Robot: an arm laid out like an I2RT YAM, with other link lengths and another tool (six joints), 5 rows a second.
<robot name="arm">
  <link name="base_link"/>
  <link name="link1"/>
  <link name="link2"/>
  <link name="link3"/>
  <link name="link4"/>
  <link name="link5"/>
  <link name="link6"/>
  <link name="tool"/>
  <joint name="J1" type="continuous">
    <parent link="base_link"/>
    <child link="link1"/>
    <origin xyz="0 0 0.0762"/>
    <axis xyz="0 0 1"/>
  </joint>
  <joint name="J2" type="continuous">
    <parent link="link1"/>
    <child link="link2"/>
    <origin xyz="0.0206 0.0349 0.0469" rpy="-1.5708 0 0"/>
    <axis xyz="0 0 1"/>
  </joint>
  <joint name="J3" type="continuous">
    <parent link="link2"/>
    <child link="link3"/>
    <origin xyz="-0.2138 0 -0.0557" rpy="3.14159 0 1.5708"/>
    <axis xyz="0 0 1"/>
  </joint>
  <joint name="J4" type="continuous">
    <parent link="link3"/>
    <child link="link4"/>
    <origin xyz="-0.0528 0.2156 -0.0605"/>
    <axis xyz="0 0 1"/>
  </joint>
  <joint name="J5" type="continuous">
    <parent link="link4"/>
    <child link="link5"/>
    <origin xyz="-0.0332 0.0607 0.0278" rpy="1.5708 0 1.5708"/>
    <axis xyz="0 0 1"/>
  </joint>
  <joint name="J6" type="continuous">
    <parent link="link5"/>
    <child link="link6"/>
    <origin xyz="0.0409 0 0.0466" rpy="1.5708 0 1.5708"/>
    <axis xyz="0 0 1"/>
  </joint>
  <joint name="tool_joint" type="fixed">
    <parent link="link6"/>
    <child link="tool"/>
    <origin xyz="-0.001 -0.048 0.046" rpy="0.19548 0 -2.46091"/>
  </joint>
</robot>
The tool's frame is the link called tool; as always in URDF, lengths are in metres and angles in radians. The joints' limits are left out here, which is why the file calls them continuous.
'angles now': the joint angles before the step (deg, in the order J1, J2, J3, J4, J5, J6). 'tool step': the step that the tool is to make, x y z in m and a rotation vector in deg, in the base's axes. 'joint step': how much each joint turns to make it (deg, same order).
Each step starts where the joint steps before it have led.
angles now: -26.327, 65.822, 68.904, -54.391, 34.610, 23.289
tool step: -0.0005, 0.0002, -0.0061, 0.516, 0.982, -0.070
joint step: 0.012, -0.031, -1.124, -0.071, 0.029, 0.099
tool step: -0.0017, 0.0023, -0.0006, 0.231, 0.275, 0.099
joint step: 0.387, -0.482, -0.233, -0.793, 0.105, 0.342
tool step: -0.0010, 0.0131, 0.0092, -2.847, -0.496, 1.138
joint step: 3.768, -1.893, -0.021, -0.720, 3.504, 0.774
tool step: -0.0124, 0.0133, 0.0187, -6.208, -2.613, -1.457
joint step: 4.004, -4.129, -0.662, 0.224, 7.281, 1.361
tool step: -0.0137, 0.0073, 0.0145, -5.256, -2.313, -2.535
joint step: 2.281, -3.290, -0.669, 0.555, 6.467, 0.769
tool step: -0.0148, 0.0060, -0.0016, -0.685, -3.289, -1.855
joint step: 1.629, -3.583, -2.623, -1.079, 2.325, 4.340
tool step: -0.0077, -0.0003, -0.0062, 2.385, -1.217, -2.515
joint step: 0.118, 0.144, -0.042, -4.369, -0.140, 6.344
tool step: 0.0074, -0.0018, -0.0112, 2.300, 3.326, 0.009
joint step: 0.037, 2.745, 0.045, -2.299, -1.104, 1.505
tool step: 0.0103, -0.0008, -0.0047, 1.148, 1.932, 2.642
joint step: -0.249, 1.306, -0.014, 1.700, -2.200, -3.218
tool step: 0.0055, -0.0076, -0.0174, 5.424, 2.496, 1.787
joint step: -3.440, 1.181, -1.210, 0.368, -6.693, -2.546
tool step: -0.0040, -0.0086, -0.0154, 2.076, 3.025, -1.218
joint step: -3.450, 0.121, -2.531, 0.393, -1.999, -1.880
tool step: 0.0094, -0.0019, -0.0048, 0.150, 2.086, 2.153
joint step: -0.182, 1.703, -0.106, 1.883, -0.691, -3.106
